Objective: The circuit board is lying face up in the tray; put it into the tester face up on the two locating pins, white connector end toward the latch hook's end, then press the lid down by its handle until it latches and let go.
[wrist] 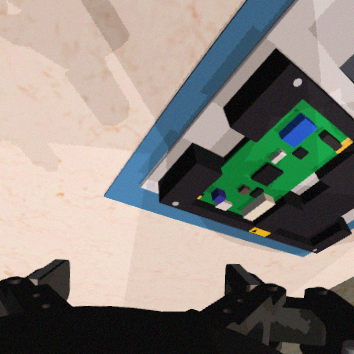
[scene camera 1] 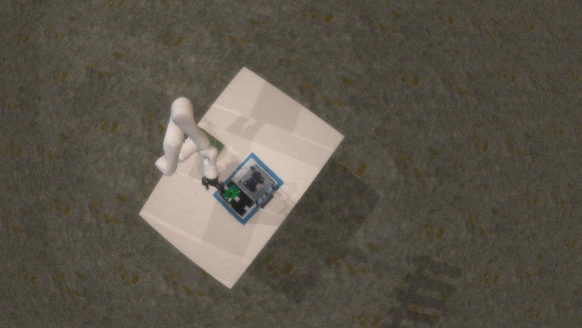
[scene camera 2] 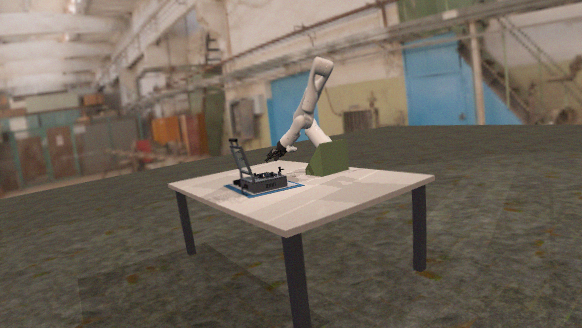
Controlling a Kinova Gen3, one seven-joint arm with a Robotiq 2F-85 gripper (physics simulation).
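Places are measured from the arm's base along level axes (x ahead, y left, z up), in millimetres.
Where they show: gripper, fingertip midpoint: (wrist: 147,279) (scene camera 1: 214,191) (scene camera 2: 270,161); arm's base, origin of the base link: (scene camera 2: 328,151).
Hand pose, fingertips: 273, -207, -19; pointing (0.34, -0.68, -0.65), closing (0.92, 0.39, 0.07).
Note:
Things, the pixels of their top centre, and the offset from my fingertips, as dx, dy, dz. "pt": a spot on its surface instead. Level surfaces: height alone.
- green circuit board, middle of its top: (wrist: 273,177) (scene camera 1: 230,193) +85, +41, -71
- blue part, surface spot: (wrist: 298,130) pt +71, +83, -72
- dark handle, middle of its top: (scene camera 2: 232,138) +311, +186, +177
- upright latch hook, middle of its top: (scene camera 2: 280,166) +107, +269, +9
- blue-bordered mat, its level: dz -96
- pale table, its level: dz -98
The green circuit board (scene camera 1: 231,193) (wrist: 240,170) lies face up in the black tray (scene camera 1: 245,206) (wrist: 250,102). In the wrist view its cream-white connector (wrist: 259,206) is at the lower edge and a blue part (wrist: 298,130) toward the upper right. The grey tester (scene camera 1: 243,186) (scene camera 2: 268,186) stands beside the tray. Its lid (scene camera 2: 242,160) is raised, with the dark handle (scene camera 2: 233,140) on top; the upright latch hook (scene camera 2: 280,170) is at the opposite end. The locating pins cannot be made out. My gripper (scene camera 1: 214,187) (scene camera 2: 271,157) (wrist: 147,279) is open and empty, above and beside the tray's outer corner.
Tray and tester stand on a blue-bordered mat (scene camera 1: 243,221) (scene camera 2: 296,186) (wrist: 145,162) on the pale table (scene camera 1: 310,135) (scene camera 2: 350,195). A green wedge-shaped block (scene camera 1: 215,143) (scene camera 2: 332,158) stands by the arm's base. The raised lid stands up on the tester's far side from the arm.

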